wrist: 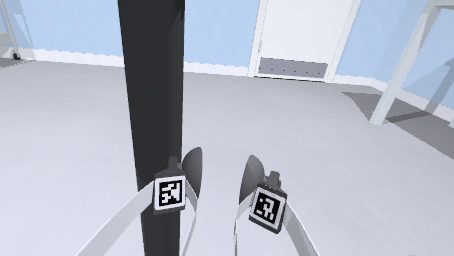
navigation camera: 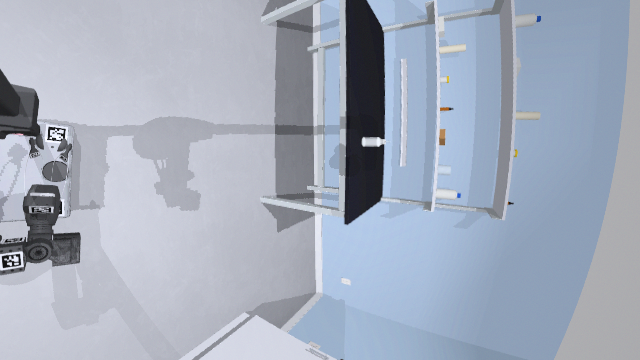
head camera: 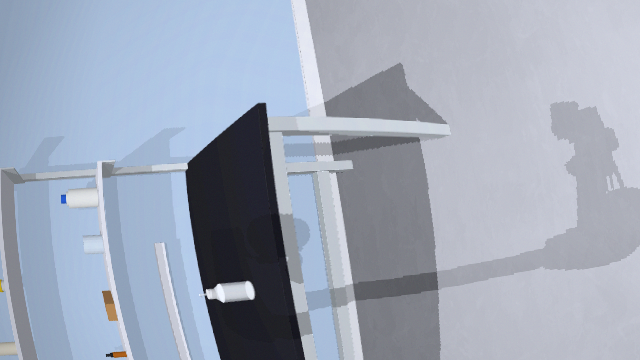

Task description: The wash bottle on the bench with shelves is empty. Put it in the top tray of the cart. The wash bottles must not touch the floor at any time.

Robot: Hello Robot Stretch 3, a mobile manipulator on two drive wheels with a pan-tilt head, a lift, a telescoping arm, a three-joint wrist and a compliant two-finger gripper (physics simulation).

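Where they show: gripper, fingertip midpoint: point(wrist: 223, 168) point(navigation camera: 53, 136); robot's base, link origin: point(navigation camera: 55, 169).
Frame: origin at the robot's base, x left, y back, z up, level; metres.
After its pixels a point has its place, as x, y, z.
Observation:
The wash bottle point(head camera: 235, 291) {0.288, -1.282, 0.824} point(navigation camera: 371, 142) {0.286, -1.282, 0.826} is white with a thin nozzle. It stands upright on the black top of the bench with shelves point(head camera: 227, 185) point(navigation camera: 364, 75); both pictures are turned sideways. My gripper point(navigation camera: 50, 148) {0.105, 0.005, 0.423} point(wrist: 223, 168) {0.105, 0.005, 0.423} is open with nothing between its fingers. It is over my base in the navigation view, well away from the bench and the bottle. A caster and part of a leg of the cart point(wrist: 16, 56) {1.672, 1.601, 0.031} show at the upper left edge of the wrist view. The cart's top tray does not show.
Shelves above the bench hold a blue-capped bottle point(head camera: 82, 198) {-0.004, -1.718, 1.293} point(navigation camera: 446, 194) {-0.006, -1.719, 1.295}, a brown box point(head camera: 110, 305) {0.384, -1.592, 1.238} point(navigation camera: 442, 137) {0.385, -1.593, 1.240} and other containers. A bench leg point(wrist: 400, 72) {1.222, -0.995, 0.341} is at the right of the wrist view. A door point(wrist: 305, 35) {2.106, -0.690, 0.416} is in the far wall. A white cabinet point(navigation camera: 255, 340) {-1.068, -0.868, 0.325} stands near the corner.

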